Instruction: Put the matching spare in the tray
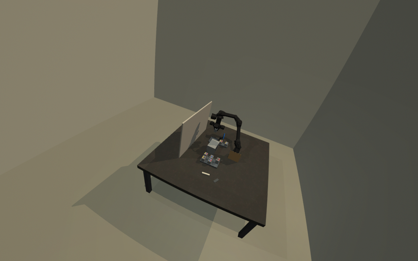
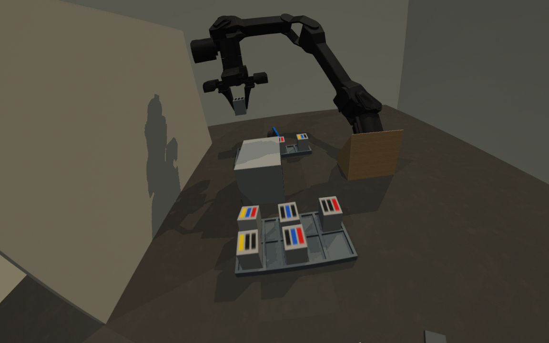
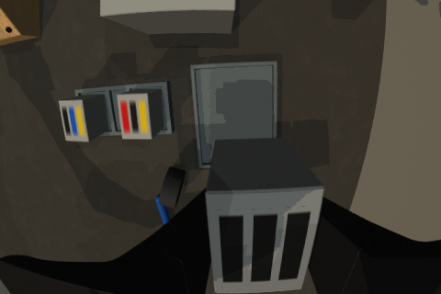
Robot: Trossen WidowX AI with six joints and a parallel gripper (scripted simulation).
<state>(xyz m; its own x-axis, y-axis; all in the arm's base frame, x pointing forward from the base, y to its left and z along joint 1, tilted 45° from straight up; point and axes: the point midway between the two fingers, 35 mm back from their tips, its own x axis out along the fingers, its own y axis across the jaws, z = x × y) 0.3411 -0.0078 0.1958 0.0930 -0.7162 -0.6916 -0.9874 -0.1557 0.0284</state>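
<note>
Now: the flat grey tray 160 mm below my gripper tip. Also, from my gripper tip: grey box: 180 mm to the left, 110 mm below, 70 mm behind; then blue marker pen: 190 mm to the right, 160 mm below, 80 mm behind; then grey spare: 20 mm above.
</note>
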